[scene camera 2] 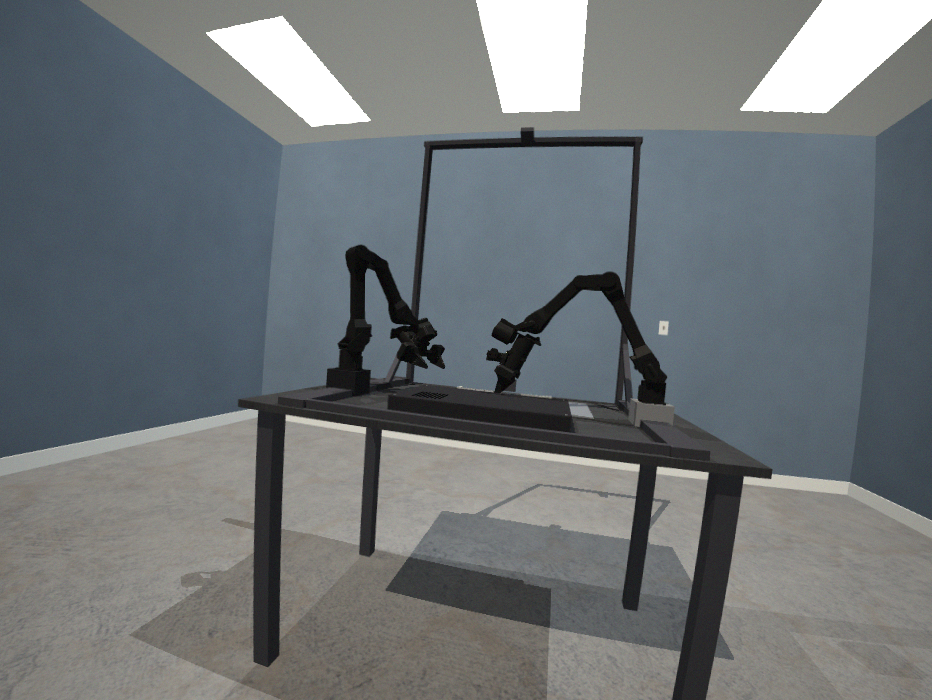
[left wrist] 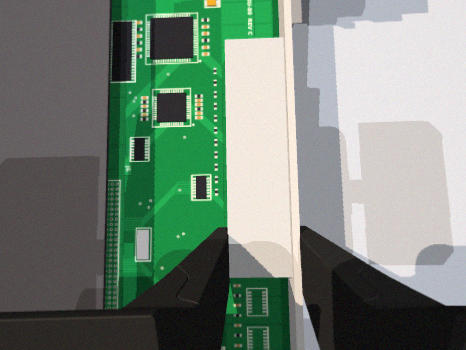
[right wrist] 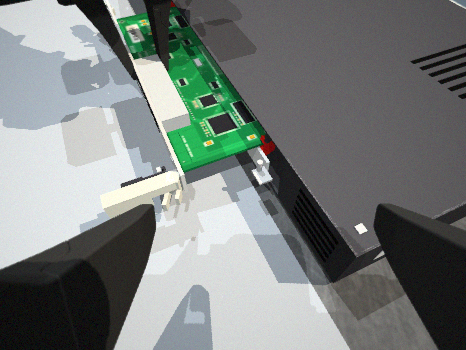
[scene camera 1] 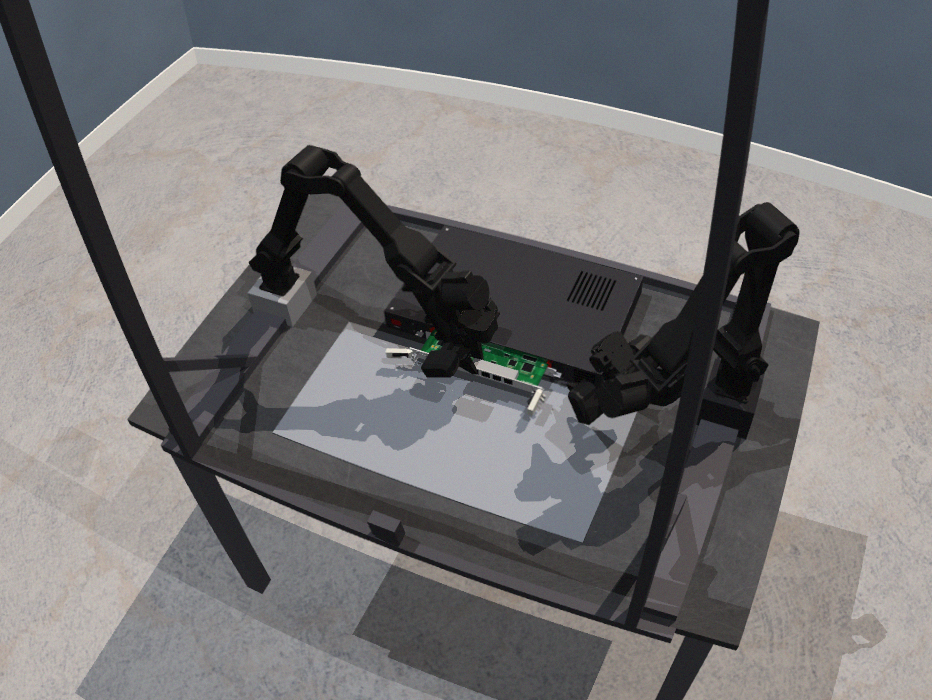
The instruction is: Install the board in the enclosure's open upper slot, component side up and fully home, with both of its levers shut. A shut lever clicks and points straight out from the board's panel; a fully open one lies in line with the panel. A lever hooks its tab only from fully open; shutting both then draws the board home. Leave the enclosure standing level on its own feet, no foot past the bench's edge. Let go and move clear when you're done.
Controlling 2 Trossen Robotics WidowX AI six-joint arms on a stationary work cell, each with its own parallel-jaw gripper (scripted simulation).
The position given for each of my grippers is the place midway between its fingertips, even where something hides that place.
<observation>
In view: my left gripper (scene camera 1: 478,368), my right gripper (scene camera 1: 584,372), a black enclosure (scene camera 2: 508,409) and a cream lever (right wrist: 114,203).
The black enclosure shows as well in the left wrist view (left wrist: 62,62) and in the right wrist view (right wrist: 356,108). My left gripper shows as well in scene camera 2 (scene camera 2: 495,395), in the left wrist view (left wrist: 261,237) and in the right wrist view (right wrist: 150,75). My right gripper is seen too in scene camera 2 (scene camera 2: 436,367) and in the right wrist view (right wrist: 264,215).
</observation>
